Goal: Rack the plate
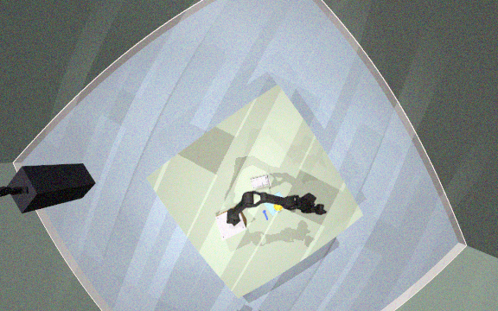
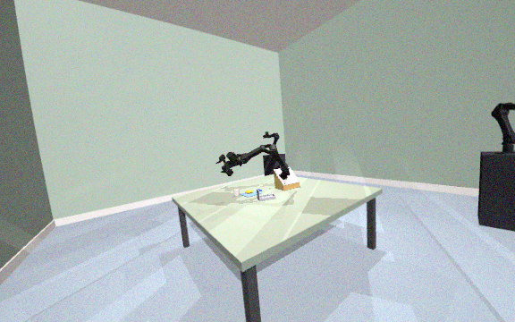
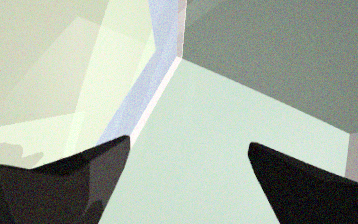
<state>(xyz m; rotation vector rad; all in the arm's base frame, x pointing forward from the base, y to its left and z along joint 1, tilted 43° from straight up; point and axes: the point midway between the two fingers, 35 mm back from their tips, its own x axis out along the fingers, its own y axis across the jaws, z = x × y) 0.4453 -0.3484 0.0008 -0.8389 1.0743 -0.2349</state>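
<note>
Now: gripper tip 200 mm past the yellow plate, 140 mm to the right of it and 240 mm above it. Also, from my gripper tip: dish rack: 190 mm behind, 370 mm to the left, 230 mm below; blue mat: 200 mm behind, 160 mm to the left, 250 mm below; white cylinder: 110 mm behind, 80 mm to the left, 230 mm below.
</note>
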